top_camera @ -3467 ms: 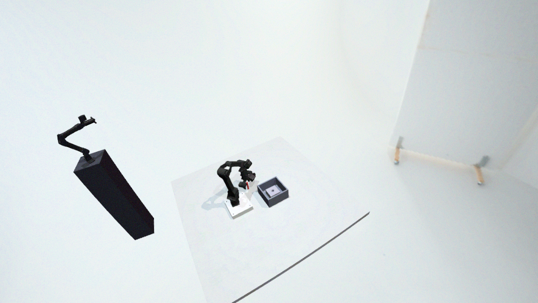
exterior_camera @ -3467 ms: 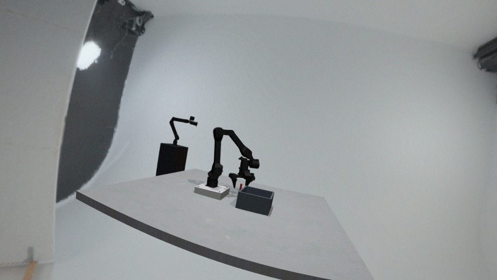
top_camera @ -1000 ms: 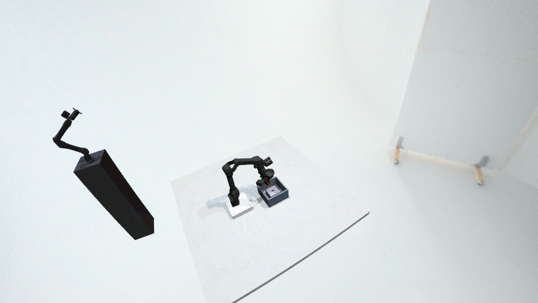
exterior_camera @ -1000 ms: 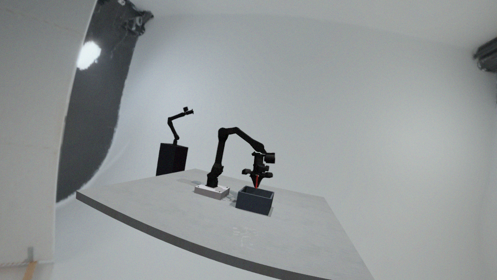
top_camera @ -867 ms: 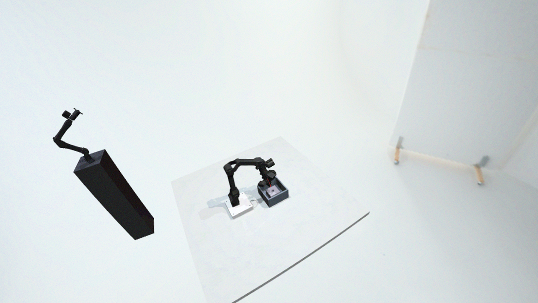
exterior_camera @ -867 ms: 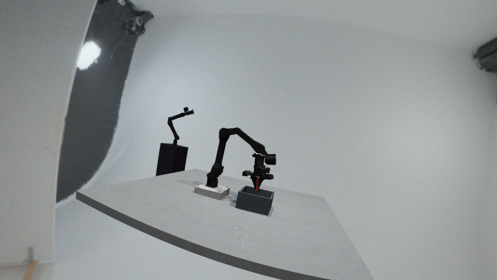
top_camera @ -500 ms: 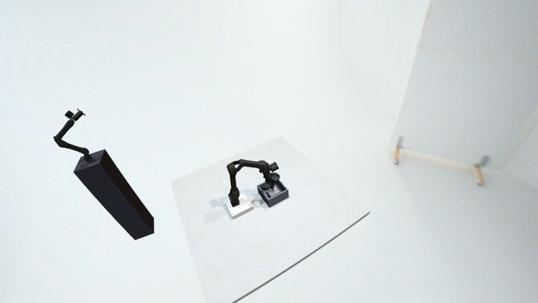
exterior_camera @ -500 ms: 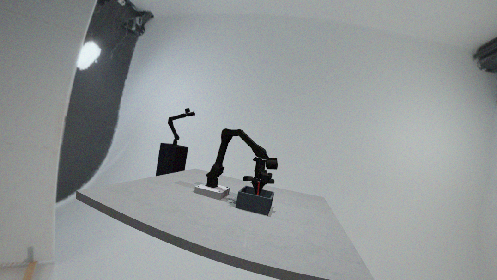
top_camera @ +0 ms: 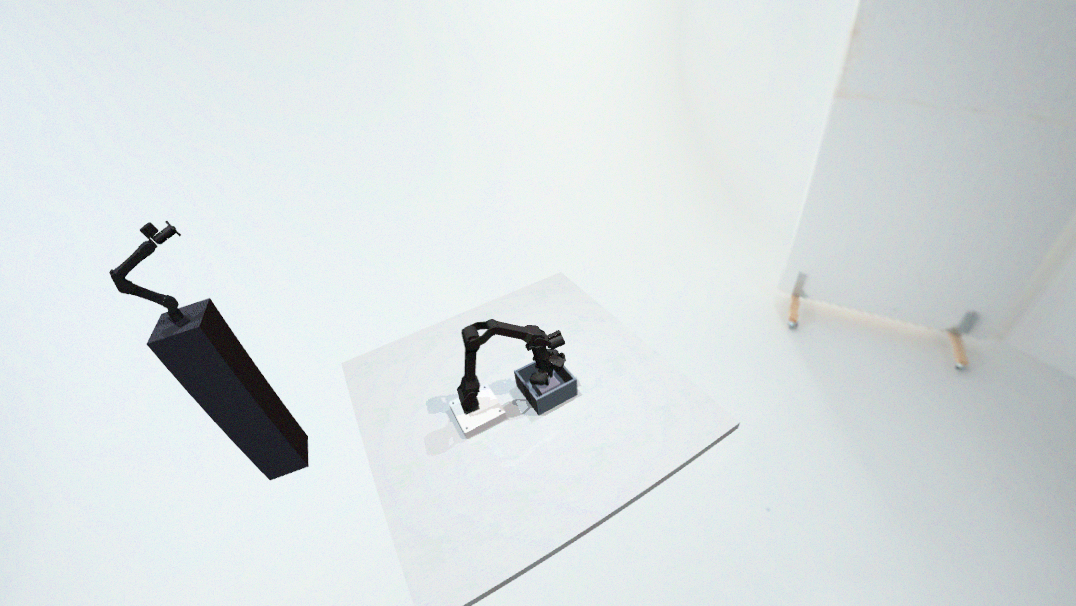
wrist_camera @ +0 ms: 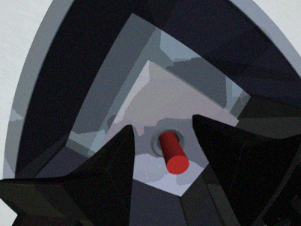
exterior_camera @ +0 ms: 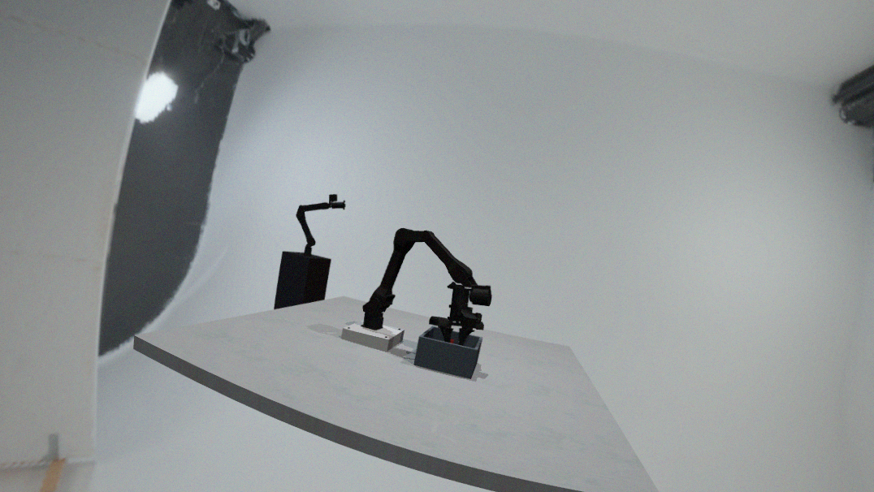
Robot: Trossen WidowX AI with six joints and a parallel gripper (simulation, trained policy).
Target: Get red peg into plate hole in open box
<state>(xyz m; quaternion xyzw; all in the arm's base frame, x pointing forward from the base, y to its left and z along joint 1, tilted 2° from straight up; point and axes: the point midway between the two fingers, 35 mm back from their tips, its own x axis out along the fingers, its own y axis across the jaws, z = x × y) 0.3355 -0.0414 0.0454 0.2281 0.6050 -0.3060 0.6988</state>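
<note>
The red peg lies 1 cm behind my gripper tip, 1 cm to the left of it and 2 cm below it. From my gripper tip the other things lie so: dark grey box 1 cm behind, 1 cm to the left, 4 cm below.
</note>
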